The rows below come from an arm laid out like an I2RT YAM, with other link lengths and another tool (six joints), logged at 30 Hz.
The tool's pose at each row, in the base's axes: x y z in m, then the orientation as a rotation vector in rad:
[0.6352, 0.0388, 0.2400, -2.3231, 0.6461, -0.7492]
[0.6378, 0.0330, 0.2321, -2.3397, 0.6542, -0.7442]
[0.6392, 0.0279, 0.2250, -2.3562, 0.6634, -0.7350]
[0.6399, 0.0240, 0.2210, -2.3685, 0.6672, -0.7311]
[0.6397, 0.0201, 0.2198, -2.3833, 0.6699, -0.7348]
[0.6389, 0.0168, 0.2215, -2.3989, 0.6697, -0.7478]
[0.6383, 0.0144, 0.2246, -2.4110, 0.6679, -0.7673]
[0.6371, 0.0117, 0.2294, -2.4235, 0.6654, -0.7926]
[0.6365, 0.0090, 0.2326, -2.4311, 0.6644, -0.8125]
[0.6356, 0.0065, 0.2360, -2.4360, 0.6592, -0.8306]
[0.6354, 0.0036, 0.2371, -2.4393, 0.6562, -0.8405]
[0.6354, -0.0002, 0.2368, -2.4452, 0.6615, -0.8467]
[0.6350, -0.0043, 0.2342, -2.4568, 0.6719, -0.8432]
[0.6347, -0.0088, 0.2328, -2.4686, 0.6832, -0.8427]
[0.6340, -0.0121, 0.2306, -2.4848, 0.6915, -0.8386]
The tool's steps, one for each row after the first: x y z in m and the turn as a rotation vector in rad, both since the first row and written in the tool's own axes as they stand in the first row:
[0.0026, 0.0087, 0.0046, -0.0177, -0.0018, -0.0002]
[0.0042, 0.0166, 0.0081, -0.0357, -0.0063, 0.0015]
[0.0056, 0.0218, 0.0097, -0.0479, -0.0084, 0.0000]
[0.0074, 0.0254, 0.0088, -0.0621, -0.0053, -0.0053]
[0.0094, 0.0268, 0.0058, -0.0761, 0.0035, -0.0154]
[0.0115, 0.0265, 0.0025, -0.0866, 0.0165, -0.0269]
[0.0139, 0.0255, -0.0025, -0.0974, 0.0333, -0.0406]
[0.0162, 0.0254, -0.0061, -0.1045, 0.0468, -0.0500]
[0.0182, 0.0251, -0.0099, -0.1076, 0.0580, -0.0602]
[0.0202, 0.0264, -0.0118, -0.1098, 0.0640, -0.0662]
[0.0224, 0.0293, -0.0131, -0.1174, 0.0696, -0.0671]
[0.0237, 0.0340, -0.0133, -0.1314, 0.0696, -0.0645]
[0.0257, 0.0381, -0.0144, -0.1462, 0.0720, -0.0624]
[0.0264, 0.0421, -0.0147, -0.1634, 0.0709, -0.0627]

